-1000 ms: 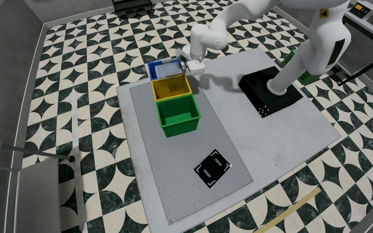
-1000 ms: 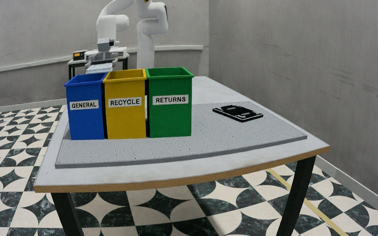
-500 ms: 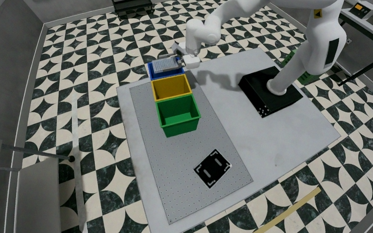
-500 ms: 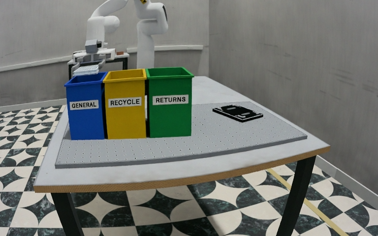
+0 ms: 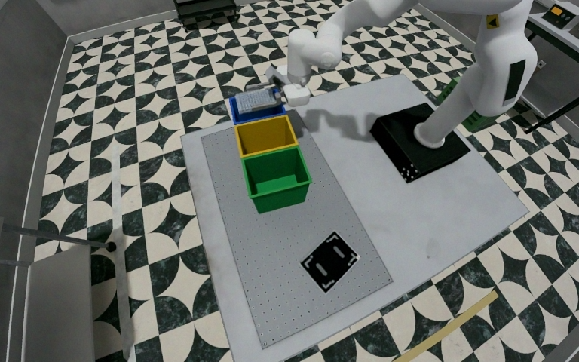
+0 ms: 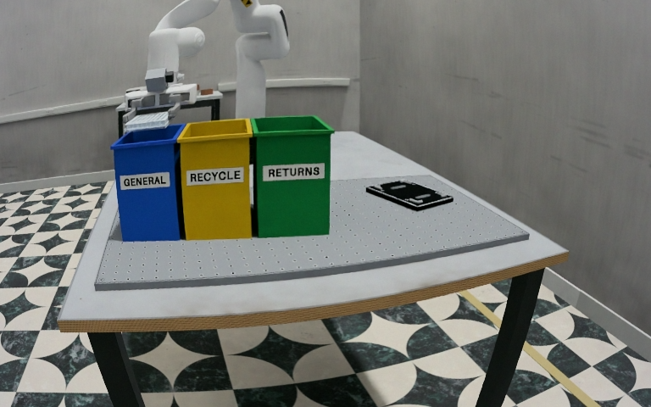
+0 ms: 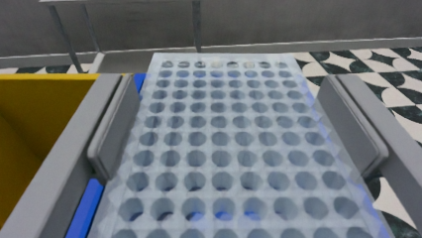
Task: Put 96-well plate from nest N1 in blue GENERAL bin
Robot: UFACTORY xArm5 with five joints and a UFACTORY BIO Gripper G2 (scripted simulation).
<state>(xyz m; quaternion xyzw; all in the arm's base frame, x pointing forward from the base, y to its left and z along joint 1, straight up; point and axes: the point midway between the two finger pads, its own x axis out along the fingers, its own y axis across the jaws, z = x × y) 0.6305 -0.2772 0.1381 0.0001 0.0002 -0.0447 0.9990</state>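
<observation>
My hand is 130 mm above the blue general bin. Also, from my hand: yellow recycle bin: 10 mm ahead, 130 mm to the left, 130 mm below; then green returns bin: 20 mm ahead, 260 mm to the left, 130 mm below; then clear 96-well plate: 10 mm below.
</observation>
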